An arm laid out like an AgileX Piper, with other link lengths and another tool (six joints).
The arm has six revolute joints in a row. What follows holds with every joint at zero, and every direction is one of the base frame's. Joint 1 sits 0.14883 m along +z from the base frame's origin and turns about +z. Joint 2 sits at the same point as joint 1 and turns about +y. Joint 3 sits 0.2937 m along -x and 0.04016 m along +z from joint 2 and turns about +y. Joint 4 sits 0.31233 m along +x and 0.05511 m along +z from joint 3 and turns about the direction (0.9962, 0, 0.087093). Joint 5 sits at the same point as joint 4 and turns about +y. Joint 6 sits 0.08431 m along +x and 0.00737 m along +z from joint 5 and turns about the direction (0.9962, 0, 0.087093). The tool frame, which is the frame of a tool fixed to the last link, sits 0.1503 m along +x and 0.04 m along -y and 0.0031 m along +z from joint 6; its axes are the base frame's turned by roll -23.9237, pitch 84.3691 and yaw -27.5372 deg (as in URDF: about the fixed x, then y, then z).
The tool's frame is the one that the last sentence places.
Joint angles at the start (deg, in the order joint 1, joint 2, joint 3, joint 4, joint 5, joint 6):
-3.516 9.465 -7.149 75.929 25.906 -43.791
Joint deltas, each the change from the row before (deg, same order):
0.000 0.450 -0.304 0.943 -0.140 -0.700
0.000 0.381 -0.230 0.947 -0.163 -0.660
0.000 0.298 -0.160 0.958 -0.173 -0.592
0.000 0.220 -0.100 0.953 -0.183 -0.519
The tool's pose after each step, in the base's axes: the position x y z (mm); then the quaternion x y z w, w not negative. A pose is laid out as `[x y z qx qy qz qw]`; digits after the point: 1 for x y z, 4 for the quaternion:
[258.5 57.2 236.9 0.0721 0.7344 0.2760 0.6159]
[259.5 57.1 239.0 0.0740 0.7325 0.2779 0.6170]
[260.3 56.9 240.9 0.0765 0.7305 0.2801 0.6181]
[261.0 56.8 242.4 0.0794 0.7284 0.2826 0.6191]

